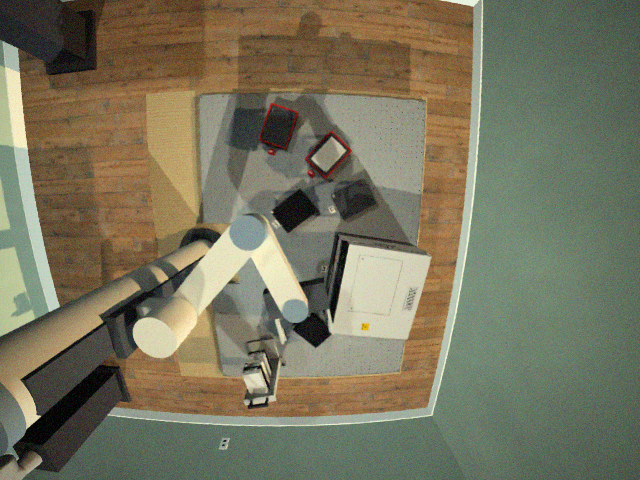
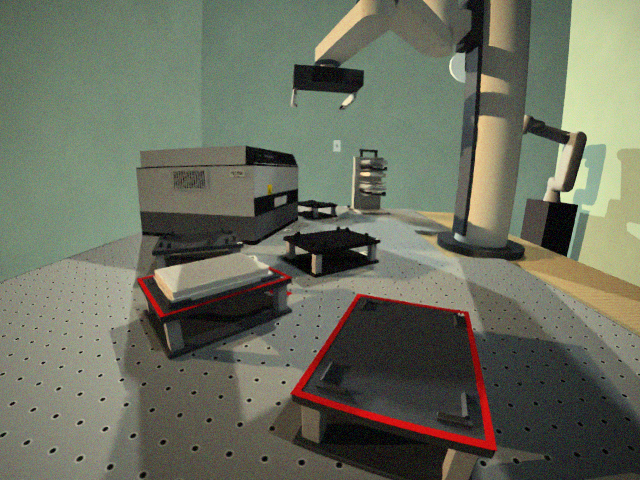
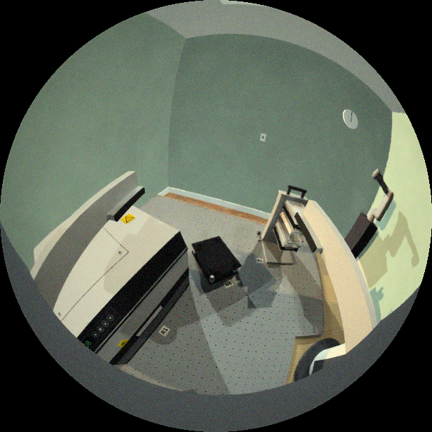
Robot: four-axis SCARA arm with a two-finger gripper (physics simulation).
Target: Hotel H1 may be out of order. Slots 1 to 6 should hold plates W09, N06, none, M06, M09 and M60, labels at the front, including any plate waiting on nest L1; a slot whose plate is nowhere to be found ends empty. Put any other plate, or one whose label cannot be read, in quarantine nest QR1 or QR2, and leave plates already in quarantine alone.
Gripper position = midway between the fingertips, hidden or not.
In view: the gripper (image 2: 318,105), a red-edged quarantine nest (image 2: 406,362), a nest L1 (image 1: 355,198), a black nest RG (image 2: 336,240), a hotel H1 (image 2: 359,201) and a large grey instrument (image 2: 234,196).
The gripper also shows in image 1 (image 1: 308,337) and in image 3 (image 3: 222,191). The black nest RG is seen too in image 1 (image 1: 294,210). The large grey instrument is seen too in image 3 (image 3: 132,323).
